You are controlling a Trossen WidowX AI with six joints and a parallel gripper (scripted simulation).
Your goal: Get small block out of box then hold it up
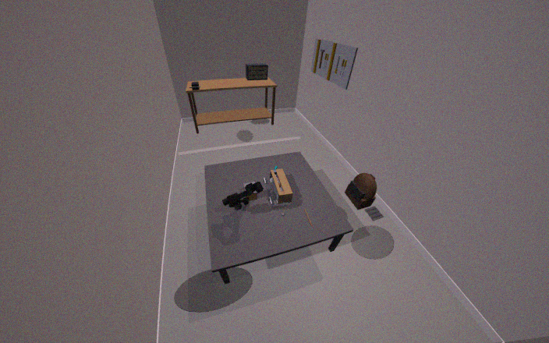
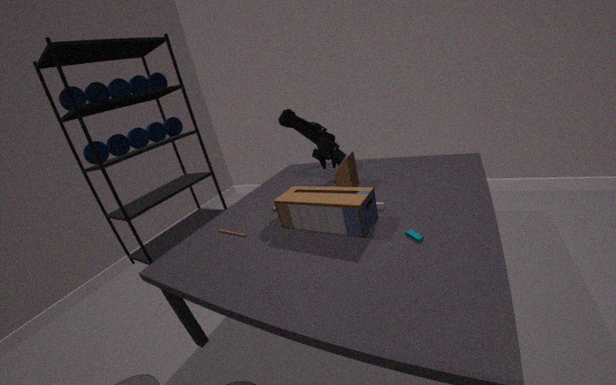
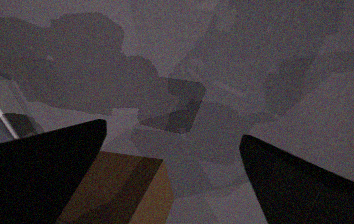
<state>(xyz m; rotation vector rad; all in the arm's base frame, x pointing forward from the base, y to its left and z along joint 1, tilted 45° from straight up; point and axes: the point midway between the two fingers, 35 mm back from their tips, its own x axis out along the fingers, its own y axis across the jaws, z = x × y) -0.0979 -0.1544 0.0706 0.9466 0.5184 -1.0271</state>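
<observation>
Now: gripper tip 39 cm short of the wooden box, 22 cm to the right of it and 1 cm above it. From my gripper tip the other things lie so: teal block: 58 cm to the left, 46 cm ahead, 7 cm below; thin wooden stick: 62 cm ahead, 19 cm to the right, 7 cm below.
</observation>
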